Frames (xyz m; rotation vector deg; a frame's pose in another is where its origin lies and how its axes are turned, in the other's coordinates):
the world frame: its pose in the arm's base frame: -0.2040 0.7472 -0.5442 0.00 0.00 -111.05
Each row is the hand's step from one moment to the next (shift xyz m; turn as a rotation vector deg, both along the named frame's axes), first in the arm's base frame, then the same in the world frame.
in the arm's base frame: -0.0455 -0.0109 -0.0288 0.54 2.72 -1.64
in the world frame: 0.0265 -0.0385 -0.0288 -2.73 -0.47 -1.64
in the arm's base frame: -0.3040 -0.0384 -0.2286 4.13 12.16 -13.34
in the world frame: 0.1450 -0.2699 -0.2286 -12.83 -0.51 -13.34
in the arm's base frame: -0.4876 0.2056 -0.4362 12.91 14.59 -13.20
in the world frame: -0.0167 -0.5289 -0.4362 -18.25 6.81 -13.20
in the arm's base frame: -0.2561 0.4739 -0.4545 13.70 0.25 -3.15
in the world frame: -0.3503 -0.4092 -0.4545 -5.15 12.70 -3.15
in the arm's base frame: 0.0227 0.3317 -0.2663 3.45 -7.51 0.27
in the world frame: -0.3177 -0.0980 -0.2663 5.77 5.92 0.27
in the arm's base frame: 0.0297 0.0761 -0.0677 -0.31 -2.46 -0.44
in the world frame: -0.0817 0.0004 -0.0677 2.41 0.59 -0.44
